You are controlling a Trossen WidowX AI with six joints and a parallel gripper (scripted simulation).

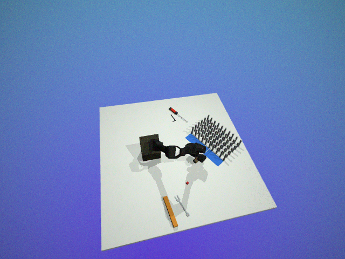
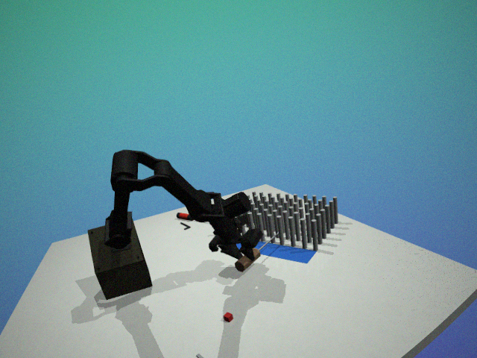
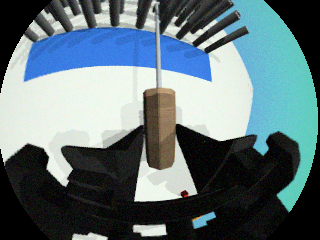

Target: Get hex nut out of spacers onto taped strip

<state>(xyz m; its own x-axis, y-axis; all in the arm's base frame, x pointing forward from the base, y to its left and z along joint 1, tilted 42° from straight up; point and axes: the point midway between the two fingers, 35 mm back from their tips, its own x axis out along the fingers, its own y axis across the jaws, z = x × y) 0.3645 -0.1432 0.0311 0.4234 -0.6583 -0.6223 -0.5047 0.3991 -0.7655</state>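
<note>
The blue taped strip is 110 mm to the left of my gripper tip, 90 mm ahead of it and 30 mm below it. From my gripper tip the other things lie so: grey rod tool: 90 mm ahead, 60 mm to the left; grey wrench: 350 mm to the right, 210 mm behind, 30 mm below; small red cube: 190 mm to the right, 140 mm behind, 30 mm below.
</note>
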